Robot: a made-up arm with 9 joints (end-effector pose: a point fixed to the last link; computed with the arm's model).
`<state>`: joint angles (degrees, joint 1 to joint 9).
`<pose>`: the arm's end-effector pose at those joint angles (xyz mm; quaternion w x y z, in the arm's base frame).
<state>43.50 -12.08 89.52 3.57 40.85 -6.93 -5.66 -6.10 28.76</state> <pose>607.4 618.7 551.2 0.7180 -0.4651 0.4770 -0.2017</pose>
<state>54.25 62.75 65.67 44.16 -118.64 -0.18 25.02 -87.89 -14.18</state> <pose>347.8 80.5 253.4 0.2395 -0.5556 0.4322 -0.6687</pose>
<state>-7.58 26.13 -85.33 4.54 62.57 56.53 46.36 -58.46 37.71</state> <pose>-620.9 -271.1 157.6 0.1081 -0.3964 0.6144 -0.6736</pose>
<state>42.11 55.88 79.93 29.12 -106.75 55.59 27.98 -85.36 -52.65</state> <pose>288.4 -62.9 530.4 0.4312 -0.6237 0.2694 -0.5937</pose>
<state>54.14 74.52 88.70 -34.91 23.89 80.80 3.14 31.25 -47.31</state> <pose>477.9 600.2 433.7 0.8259 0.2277 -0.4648 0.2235</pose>
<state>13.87 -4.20 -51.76 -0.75 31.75 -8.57 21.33 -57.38 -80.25</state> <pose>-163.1 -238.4 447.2 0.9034 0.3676 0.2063 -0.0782</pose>
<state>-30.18 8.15 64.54 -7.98 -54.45 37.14 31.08 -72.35 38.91</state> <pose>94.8 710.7 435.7 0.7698 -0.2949 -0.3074 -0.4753</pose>
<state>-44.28 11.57 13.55 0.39 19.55 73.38 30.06 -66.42 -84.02</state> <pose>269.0 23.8 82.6 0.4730 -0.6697 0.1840 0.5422</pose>
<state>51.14 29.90 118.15 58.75 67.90 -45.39 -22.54 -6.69 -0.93</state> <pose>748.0 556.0 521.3 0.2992 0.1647 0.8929 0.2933</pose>
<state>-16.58 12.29 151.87 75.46 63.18 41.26 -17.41 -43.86 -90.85</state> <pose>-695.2 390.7 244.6 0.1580 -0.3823 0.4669 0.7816</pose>
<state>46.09 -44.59 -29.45 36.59 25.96 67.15 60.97 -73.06 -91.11</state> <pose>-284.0 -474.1 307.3 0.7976 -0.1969 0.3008 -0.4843</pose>
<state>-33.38 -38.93 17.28 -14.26 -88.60 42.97 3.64 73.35 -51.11</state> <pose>-233.5 304.3 630.9 0.1445 0.2856 0.9363 0.1446</pose>
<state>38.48 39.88 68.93 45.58 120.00 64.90 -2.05 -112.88 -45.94</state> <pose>-191.3 376.8 396.5 0.0032 -0.1071 0.7115 0.6945</pose>
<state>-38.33 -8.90 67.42 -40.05 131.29 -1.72 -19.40 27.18 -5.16</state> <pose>-671.1 440.0 355.1 0.0304 0.7634 -0.4377 -0.4740</pose>
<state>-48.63 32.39 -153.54 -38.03 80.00 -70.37 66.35 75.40 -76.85</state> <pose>-1252.2 -627.1 1013.4 0.1885 -0.0653 -0.5179 -0.8319</pose>
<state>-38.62 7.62 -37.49 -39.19 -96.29 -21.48 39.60 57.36 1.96</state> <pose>-659.2 -65.0 531.7 0.5384 0.2607 -0.7967 0.0860</pose>
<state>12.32 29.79 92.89 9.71 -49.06 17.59 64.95 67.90 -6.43</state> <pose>-210.1 329.0 539.0 0.4696 0.5307 -0.6454 0.2851</pose>
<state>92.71 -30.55 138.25 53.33 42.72 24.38 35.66 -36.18 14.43</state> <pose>866.3 75.8 248.8 0.6570 -0.5441 0.2434 -0.4616</pose>
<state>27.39 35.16 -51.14 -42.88 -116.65 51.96 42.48 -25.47 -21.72</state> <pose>-203.7 -237.6 741.3 0.0310 0.9301 0.1557 0.3311</pose>
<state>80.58 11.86 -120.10 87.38 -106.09 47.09 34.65 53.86 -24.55</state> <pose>-135.9 531.5 446.7 0.1042 0.2074 0.9713 0.0525</pose>
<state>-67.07 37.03 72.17 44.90 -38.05 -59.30 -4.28 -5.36 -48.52</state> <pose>-711.9 440.3 729.1 0.6714 -0.0967 0.3917 0.6217</pose>
